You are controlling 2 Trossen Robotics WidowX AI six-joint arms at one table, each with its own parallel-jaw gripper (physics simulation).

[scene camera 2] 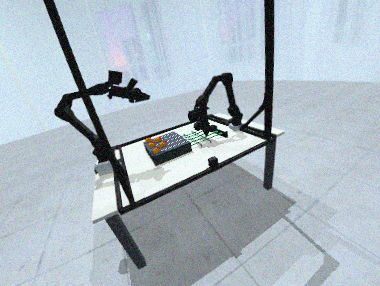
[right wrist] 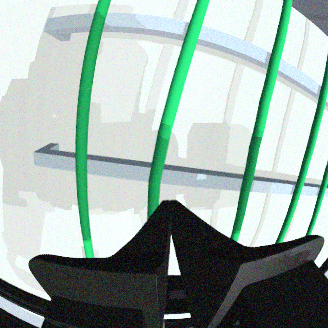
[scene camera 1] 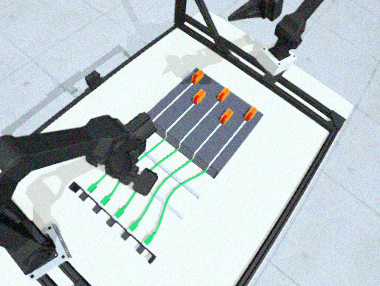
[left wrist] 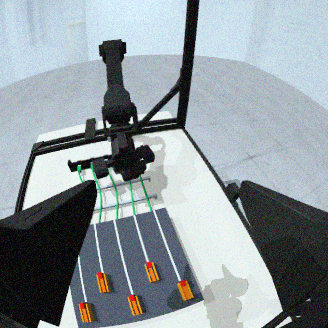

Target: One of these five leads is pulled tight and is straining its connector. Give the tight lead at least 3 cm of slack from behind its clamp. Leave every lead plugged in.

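Places are measured from the left arm's base along level axes (x ahead, y left, z up), in centimetres.
Pixels of known places: left gripper, between the fingertips: (scene camera 2: 150,97) (scene camera 1: 215,6) (left wrist: 170,188); right gripper, between the fingertips: (scene camera 2: 206,136) (right wrist: 168,206) (scene camera 1: 125,179); left arm's base, origin of its link: (scene camera 2: 104,159) (scene camera 1: 279,52); right arm's base, origin of its link: (scene camera 2: 237,124) (scene camera 1: 41,251).
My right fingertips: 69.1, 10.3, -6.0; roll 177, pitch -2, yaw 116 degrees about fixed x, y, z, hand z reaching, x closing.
Ahead of a thing's pixels: the offset from my right fingertips to its top centre, as dx, dy, dz. "spot": to the spot under its first point. Level surfaces: height alone.
Five green leads run from plugs (scene camera 1: 92,187) (scene camera 1: 105,199) (scene camera 1: 119,212) (scene camera 1: 133,225) (scene camera 1: 148,239) at a black connector strip {spot: +4.8, +21.9, +2.8} (scene camera 1: 151,258) to a dark block {spot: -21.7, -8.3, +4.9} (scene camera 1: 174,114) (scene camera 2: 172,155) (left wrist: 110,250). White lines cross it to orange clamps (scene camera 1: 198,76) (scene camera 1: 199,97) (scene camera 1: 223,95) (scene camera 1: 226,116) (scene camera 1: 250,114). The two rightmost leads in scene camera 1 bow; the arm partly hides others, and I cannot tell which is tight. My right gripper (scene camera 2: 206,134) (right wrist: 168,206) is shut among the leads, its tips overlapping one lead {spot: -5.6, -2.6, +1.1} (right wrist: 175,95) in the right wrist view. My left gripper (scene camera 2: 145,96) (left wrist: 170,188) is open and raised, away from the clamps.
Two thin grey bars (scene camera 1: 187,189) (right wrist: 120,167) cross beneath the leads between strip and block. A black frame surrounds the white table {dz -1.6} (scene camera 1: 280,165), with uprights at its ends. A small black box {spot: -6.9, -34.1, +2.8} (scene camera 1: 93,80) (scene camera 2: 213,162) sits at one long edge.
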